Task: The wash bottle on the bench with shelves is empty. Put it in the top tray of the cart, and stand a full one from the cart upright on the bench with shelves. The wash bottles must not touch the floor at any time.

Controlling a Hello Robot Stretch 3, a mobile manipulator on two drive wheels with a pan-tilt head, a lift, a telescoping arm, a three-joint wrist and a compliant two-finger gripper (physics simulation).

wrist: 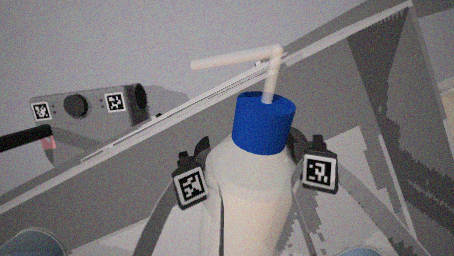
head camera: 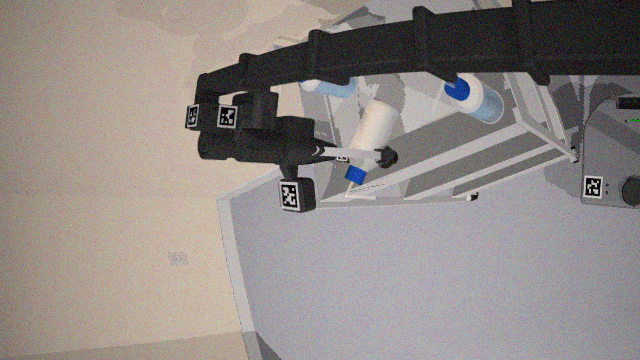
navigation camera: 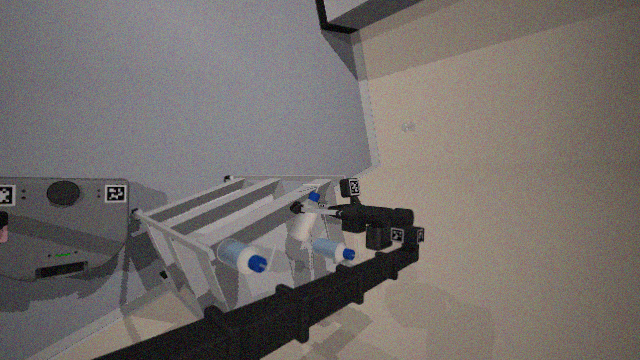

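Where they show: gripper, between the fingertips: (head camera: 378,157) (navigation camera: 300,206); robot's base, origin of its link: (head camera: 632,190) (navigation camera: 64,191).
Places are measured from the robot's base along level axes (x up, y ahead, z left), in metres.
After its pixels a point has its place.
The empty wash bottle (head camera: 376,125) @(y -0.073, x 0.726, z -0.493 m) (navigation camera: 303,225) @(y -0.070, x 0.726, z -0.493 m) (wrist: 250,200), white with a blue cap, is in my gripper (head camera: 365,155) @(y -0.022, x 0.676, z -0.525 m) (navigation camera: 309,206) @(y -0.022, x 0.676, z -0.525 m) (wrist: 247,149) @(y -0.022, x 0.676, z -0.525 m). The gripper is shut around its shoulder. The bottle is at the top tray of the cart (head camera: 450,154) @(y -0.031, x 0.714, z -0.349 m) (navigation camera: 265,217) @(y -0.046, x 0.663, z -0.404 m) (wrist: 320,95), near one end, cap close to the long side wall. Whether its base touches the tray cannot be told. One full bottle (head camera: 487,105) @(y -0.105, x 0.740, z -0.268 m) (navigation camera: 234,254) @(y -0.105, x 0.746, z -0.268 m) (wrist: 32,245), pale blue, stands at the tray's other end. A second full bottle (head camera: 340,88) @(y -0.149, x 0.708, z -0.598 m) (navigation camera: 327,247) @(y -0.152, x 0.730, z -0.596 m) (wrist: 360,252) stands close to the held one.
My base (head camera: 610,150) @(y -0.104, x 0.160, z -0.079 m) (navigation camera: 85,220) @(y -0.087, x 0.161, z -0.052 m) (wrist: 95,115) is beside the cart's far end. My arm (head camera: 370,47) @(y -0.100, x 1.030, z -0.259 m) (navigation camera: 320,295) @(y -0.087, x 1.030, z -0.236 m) reaches across above the tray. A wall (head camera: 125,225) @(y 0.351, x 0.702, z -2.035 m) (navigation camera: 500,150) @(y 0.296, x 1.022, z -2.054 m) is beyond the gripper. A black-edged piece of furniture (navigation camera: 370,10) @(y 1.224, x 0.360, z -1.416 m) shows at the navigation view's top; which one is unclear.
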